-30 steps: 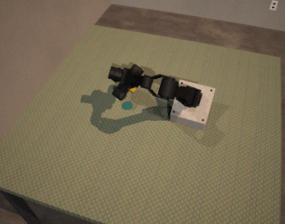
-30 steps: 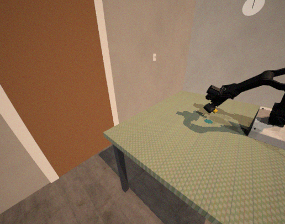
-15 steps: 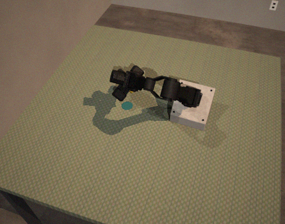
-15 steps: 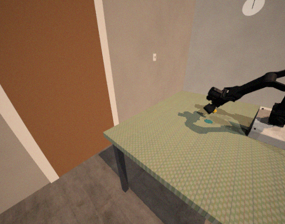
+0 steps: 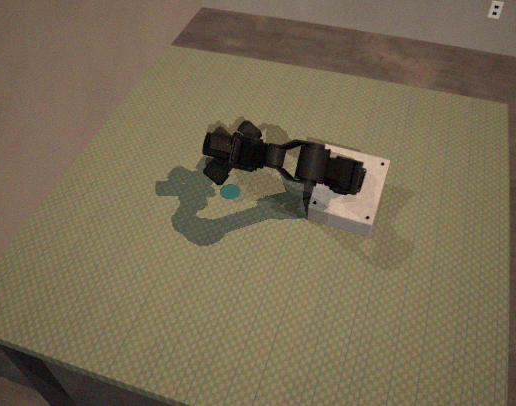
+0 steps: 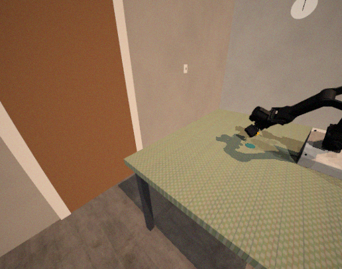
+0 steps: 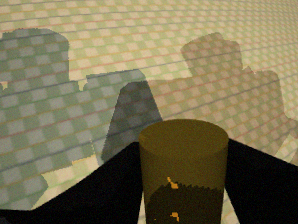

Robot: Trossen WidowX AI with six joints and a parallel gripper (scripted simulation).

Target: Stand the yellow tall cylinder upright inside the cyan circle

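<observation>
My gripper is now 12 cm above the cyan circle, 4 cm to the right of it and 2 cm past it. Round my hand: yellow tall cylinder 3 cm below, 1 cm to the right.
</observation>
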